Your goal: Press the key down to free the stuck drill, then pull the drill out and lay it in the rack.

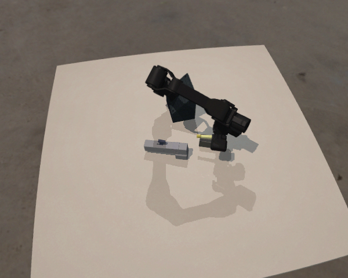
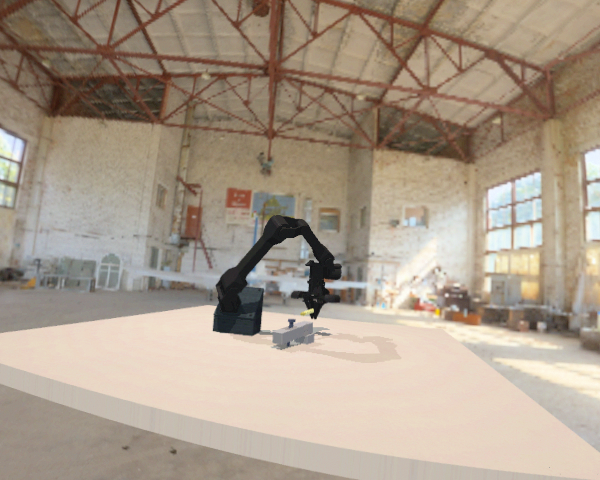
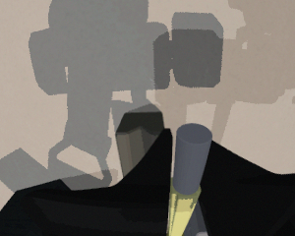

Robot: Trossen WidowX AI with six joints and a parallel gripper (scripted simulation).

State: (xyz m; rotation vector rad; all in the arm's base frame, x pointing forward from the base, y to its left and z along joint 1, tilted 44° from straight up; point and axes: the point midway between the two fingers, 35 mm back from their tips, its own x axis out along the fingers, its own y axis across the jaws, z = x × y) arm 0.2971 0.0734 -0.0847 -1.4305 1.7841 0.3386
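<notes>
The drill lies 4 cm to the right of my gripper tip, 3 cm above it and 2 cm behind it. The rest, counted from my gripper tip: dark grey rack (4 cm below, 4 cm behind, 3 cm to the right); grey housing block (21 cm to the right, 4 cm behind, 2 cm below); blue key (23 cm to the right, 5 cm behind, 1 cm below).
</notes>
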